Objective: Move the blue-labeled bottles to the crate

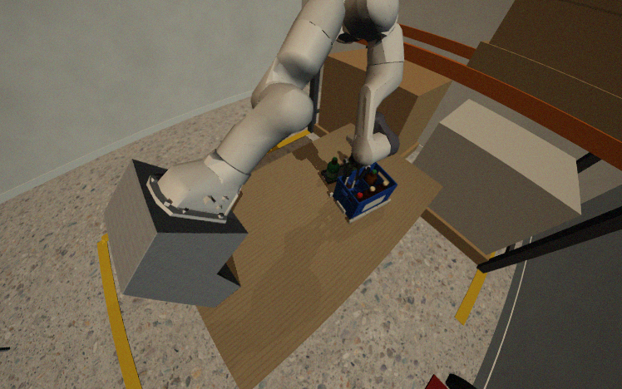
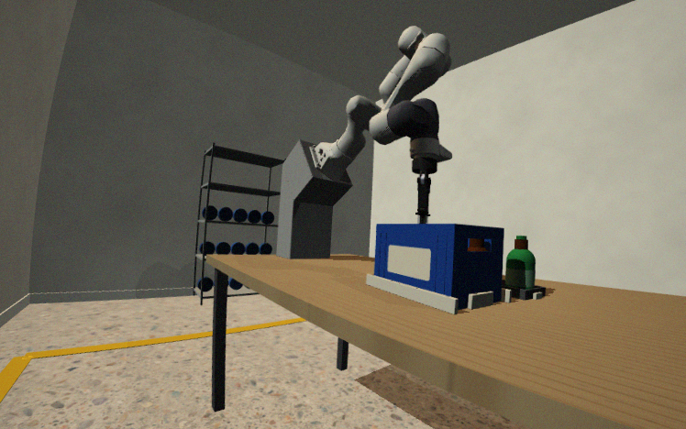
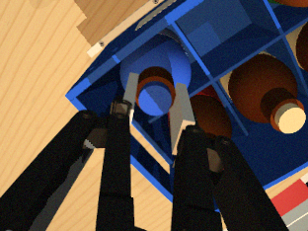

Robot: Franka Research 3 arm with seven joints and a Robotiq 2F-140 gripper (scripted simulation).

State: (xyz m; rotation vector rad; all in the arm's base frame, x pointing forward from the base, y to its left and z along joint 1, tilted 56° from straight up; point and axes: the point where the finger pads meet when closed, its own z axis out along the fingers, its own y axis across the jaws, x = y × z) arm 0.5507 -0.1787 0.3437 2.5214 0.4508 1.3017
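Right now my hand is 90 mm above the blue-labeled bottle. Round my hand: dark tray: 180 mm ahead, 110 mm to the left, 160 mm below; then crate: 60 mm ahead, 80 mm to the right, 90 mm below.
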